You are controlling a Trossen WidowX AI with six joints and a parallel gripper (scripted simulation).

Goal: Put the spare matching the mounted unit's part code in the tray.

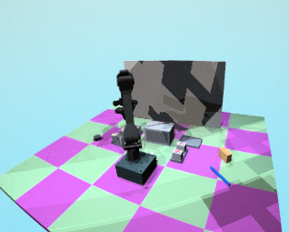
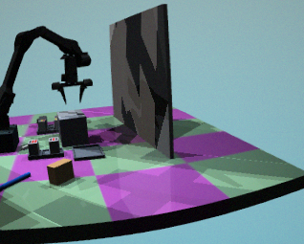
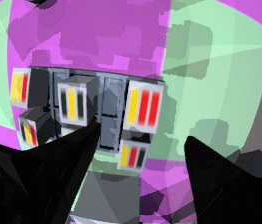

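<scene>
The spare is 5 cm below my gripper tip. Round my gripper tip: wall panel (21 cm ahead, 24 cm to the right, 12 cm above); black disc (15 cm behind, 17 cm to the left, 9 cm below); grey mounted unit (4 cm behind, 22 cm to the right, 5 cm below).
</scene>
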